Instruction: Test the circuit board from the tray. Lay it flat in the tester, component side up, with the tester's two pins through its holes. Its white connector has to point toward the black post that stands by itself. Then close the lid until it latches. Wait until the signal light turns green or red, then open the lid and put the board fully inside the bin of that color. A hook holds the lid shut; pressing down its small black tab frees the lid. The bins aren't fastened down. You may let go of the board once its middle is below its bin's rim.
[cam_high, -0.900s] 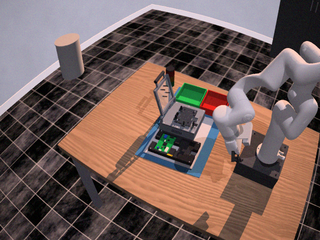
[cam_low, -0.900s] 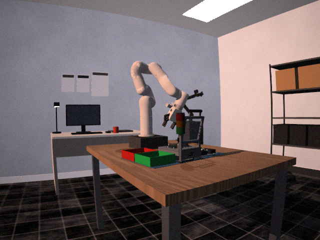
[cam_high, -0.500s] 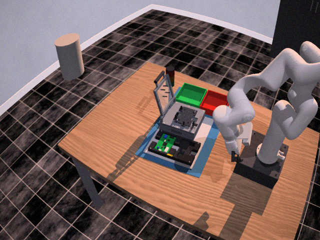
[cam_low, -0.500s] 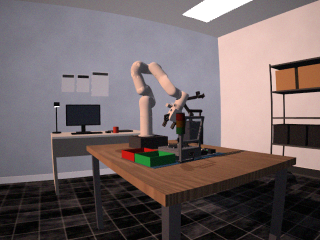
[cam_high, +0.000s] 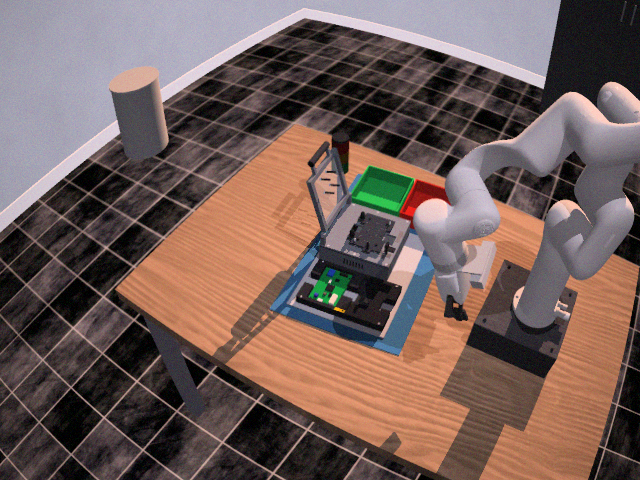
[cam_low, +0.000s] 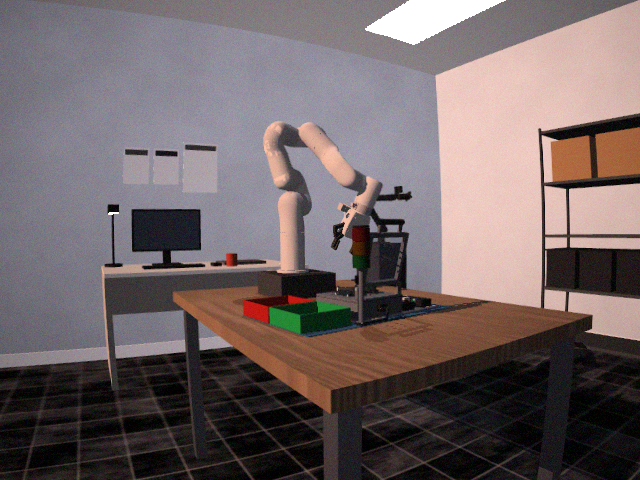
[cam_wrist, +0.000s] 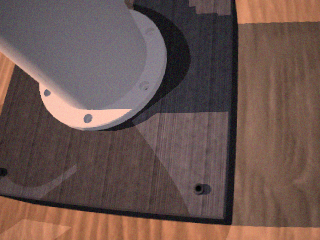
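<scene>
The green circuit board is 33 cm ahead of my hand and 16 cm below it. The rest, counted from my hand: black block (24 cm ahead, 12 cm to the right, 9 cm below); then red bin (38 cm to the right, 22 cm ahead, 16 cm below); then clear lid (43 cm ahead, 16 cm to the right, 1 cm above).
</scene>
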